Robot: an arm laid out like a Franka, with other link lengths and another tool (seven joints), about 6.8 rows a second.
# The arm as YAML. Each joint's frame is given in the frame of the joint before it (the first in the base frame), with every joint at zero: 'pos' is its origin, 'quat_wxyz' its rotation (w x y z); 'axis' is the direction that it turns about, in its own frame. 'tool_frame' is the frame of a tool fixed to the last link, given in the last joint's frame.
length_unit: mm
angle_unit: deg
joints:
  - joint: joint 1
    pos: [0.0, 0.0, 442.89]
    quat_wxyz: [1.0, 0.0, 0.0, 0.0]
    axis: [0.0, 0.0, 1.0]
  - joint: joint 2
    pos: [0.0, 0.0, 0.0]
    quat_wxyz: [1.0, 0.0, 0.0, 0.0]
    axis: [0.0, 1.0, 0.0]
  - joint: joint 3
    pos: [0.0, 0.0, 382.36]
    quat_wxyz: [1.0, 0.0, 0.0, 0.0]
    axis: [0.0, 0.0, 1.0]
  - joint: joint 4
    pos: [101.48, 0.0, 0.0]
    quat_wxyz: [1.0, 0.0, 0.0, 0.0]
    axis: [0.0, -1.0, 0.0]
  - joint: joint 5
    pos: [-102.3, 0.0, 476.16]
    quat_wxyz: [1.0, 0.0, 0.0, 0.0]
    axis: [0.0, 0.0, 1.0]
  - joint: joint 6
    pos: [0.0, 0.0, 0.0]
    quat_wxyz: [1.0, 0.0, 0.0, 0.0]
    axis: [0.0, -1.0, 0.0]
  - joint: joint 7
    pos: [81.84, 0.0, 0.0]
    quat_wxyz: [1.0, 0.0, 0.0, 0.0]
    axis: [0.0, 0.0, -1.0]
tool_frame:
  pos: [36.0, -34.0, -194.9]
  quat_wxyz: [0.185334, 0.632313, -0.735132, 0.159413]
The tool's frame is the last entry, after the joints.
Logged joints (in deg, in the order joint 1, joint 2, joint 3, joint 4, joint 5, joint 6, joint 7), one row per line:
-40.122 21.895 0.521 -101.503 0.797 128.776 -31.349
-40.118 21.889 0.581 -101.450 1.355 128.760 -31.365
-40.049 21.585 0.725 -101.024 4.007 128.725 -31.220
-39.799 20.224 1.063 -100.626 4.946 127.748 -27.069
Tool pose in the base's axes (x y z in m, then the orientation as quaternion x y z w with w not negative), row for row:
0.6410 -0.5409 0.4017 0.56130 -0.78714 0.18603 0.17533
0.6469 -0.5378 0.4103 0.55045 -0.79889 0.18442 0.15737
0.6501 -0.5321 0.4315 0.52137 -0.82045 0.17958 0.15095
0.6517 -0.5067 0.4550 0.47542 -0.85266 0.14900 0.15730
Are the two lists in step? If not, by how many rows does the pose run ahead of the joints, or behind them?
The pose runs 1 row ahead of the joints: the pose in row i belongs to the joints in row i + 1.
